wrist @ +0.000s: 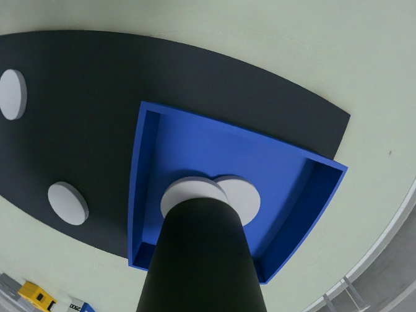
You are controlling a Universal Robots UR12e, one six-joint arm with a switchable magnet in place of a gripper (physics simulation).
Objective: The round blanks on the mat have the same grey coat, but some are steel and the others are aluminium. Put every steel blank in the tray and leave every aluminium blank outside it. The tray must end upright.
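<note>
The blue tray (pixel 230 134) stands upright on the dark mat (pixel 90 125). My magnet (pixel 202 204) reaches from the bottom edge of the wrist view and its tip is over the tray. A grey round blank (pixel 189 188) is at the tip, looks larger than the one beside it and partly covers it, so it appears held; the gap below it is hidden. The other grey blank (pixel 246 199) lies on the tray floor. Two more grey blanks lie on the mat left of the tray: one blank (pixel 12 95) at the left edge, another blank (pixel 67 204) lower.
The tray's side walls rise around the magnet tip, and the near wall is partly hidden behind the magnet. A yellow object (pixel 36 296) and a blue and white object (pixel 80 306) show at the lower left. The pale table's curved edge shows at the lower right.
</note>
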